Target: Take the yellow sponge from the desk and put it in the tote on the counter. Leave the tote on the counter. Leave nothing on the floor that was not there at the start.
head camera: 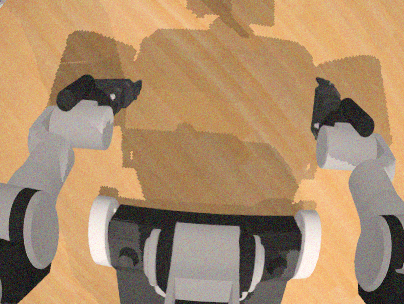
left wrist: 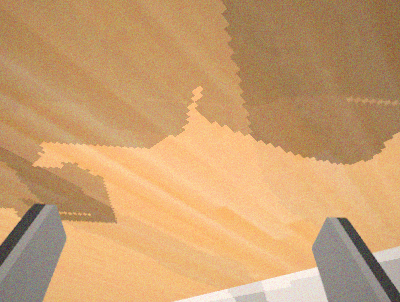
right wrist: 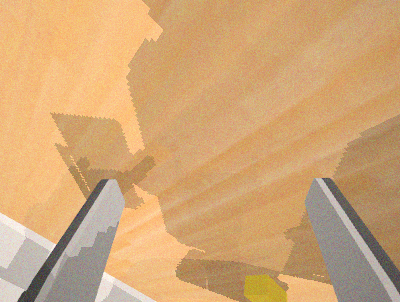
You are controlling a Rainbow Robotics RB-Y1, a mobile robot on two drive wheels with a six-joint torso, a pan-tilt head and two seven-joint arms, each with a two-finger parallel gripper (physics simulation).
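Frame: origin at the robot's base, x ahead, y left, z up, level; metres.
Seen in the pictures: left gripper, between the fingertips: (head camera: 116,84) (left wrist: 193,227); right gripper, between the fingertips: (head camera: 317,102) (right wrist: 212,190).
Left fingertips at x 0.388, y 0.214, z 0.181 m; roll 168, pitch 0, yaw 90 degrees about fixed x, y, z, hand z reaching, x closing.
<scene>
A point is followed by its place in that frame.
The yellow sponge (right wrist: 265,288) {z 0.033, x 0.297, y 0.262 m} shows in part at the bottom edge of the right wrist view, as a small yellow block on the wooden floor (head camera: 210,90) {z 0.002, x 0.373, y 0.015 m} (left wrist: 200,175) {z 0.001, x 0.590, y 0.229 m} (right wrist: 225,125) {z 0.001, x 0.404, y -0.152 m}, within a shadow. It does not show in the head view or the left wrist view. My left gripper (head camera: 131,96) (left wrist: 193,227) {z 0.180, x 0.388, y 0.214 m} is open and empty above the floor. My right gripper (head camera: 322,102) {z 0.179, x 0.382, y -0.223 m} (right wrist: 212,190) {z 0.179, x 0.382, y -0.223 m} is open and empty above the floor, with the sponge low in its wrist view. The desk top, the counter top and the tote do not show.
A white furniture front or base runs along the bottom right of the left wrist view (left wrist: 290,287) {z 0.032, x 0.965, y 0.467 m} and the bottom left of the right wrist view (right wrist: 20,247) {z 0.059, x 1.074, y 0.359 m}. My wheeled base (head camera: 205,220) {z 0.115, x 0.076, y 0.004 m} fills the bottom middle of the head view. Shadows of my body and arms lie on the floor.
</scene>
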